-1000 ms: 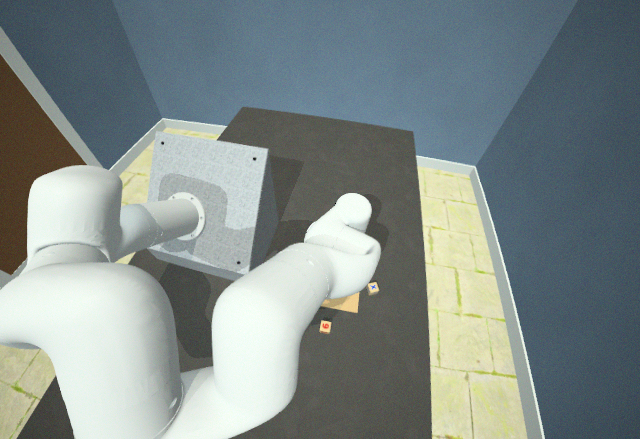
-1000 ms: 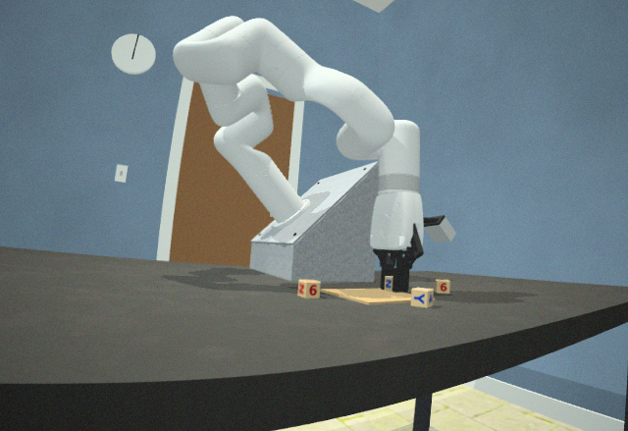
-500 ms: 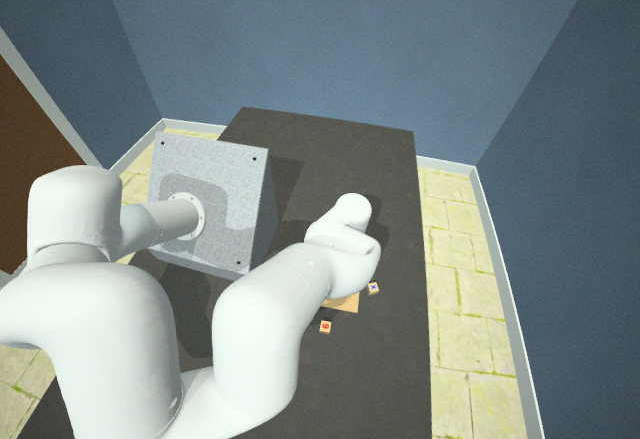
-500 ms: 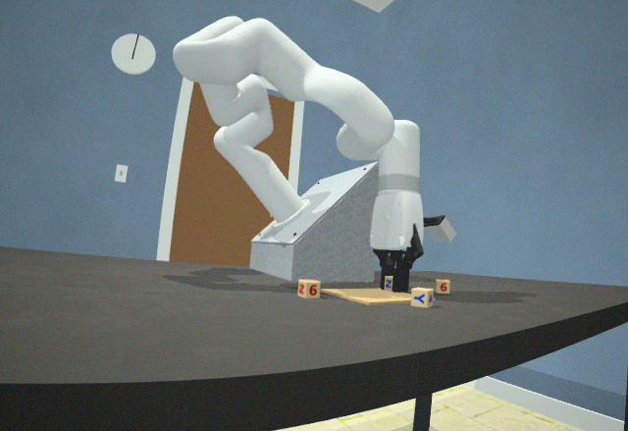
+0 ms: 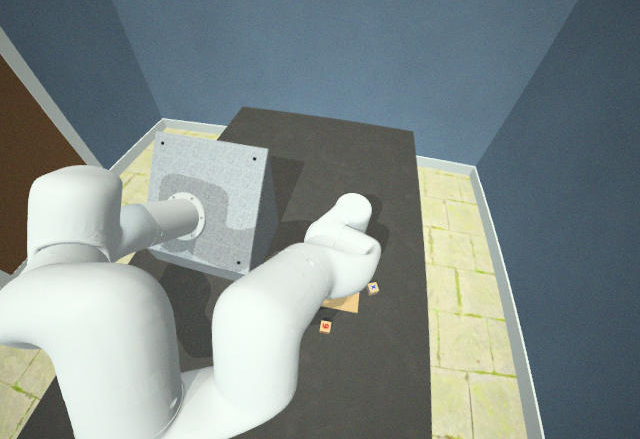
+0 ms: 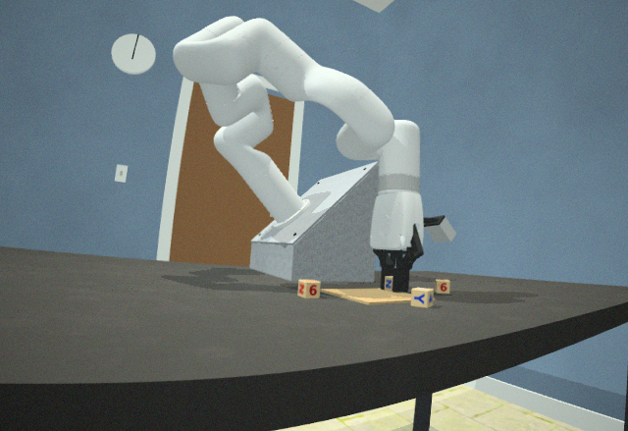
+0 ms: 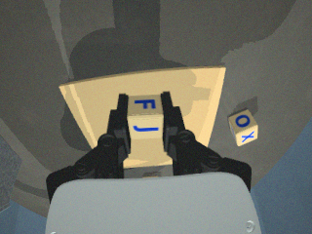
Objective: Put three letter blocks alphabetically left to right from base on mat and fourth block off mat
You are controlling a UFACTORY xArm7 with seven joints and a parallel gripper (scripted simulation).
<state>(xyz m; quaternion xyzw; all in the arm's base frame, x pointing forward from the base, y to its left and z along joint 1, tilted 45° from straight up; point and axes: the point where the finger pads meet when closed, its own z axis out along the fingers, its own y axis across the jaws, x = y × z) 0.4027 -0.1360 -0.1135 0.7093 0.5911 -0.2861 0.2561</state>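
The block lies 10 mm below my hand. From my hand the other things lie so: tan mat 40 mm to the right, 30 mm below.
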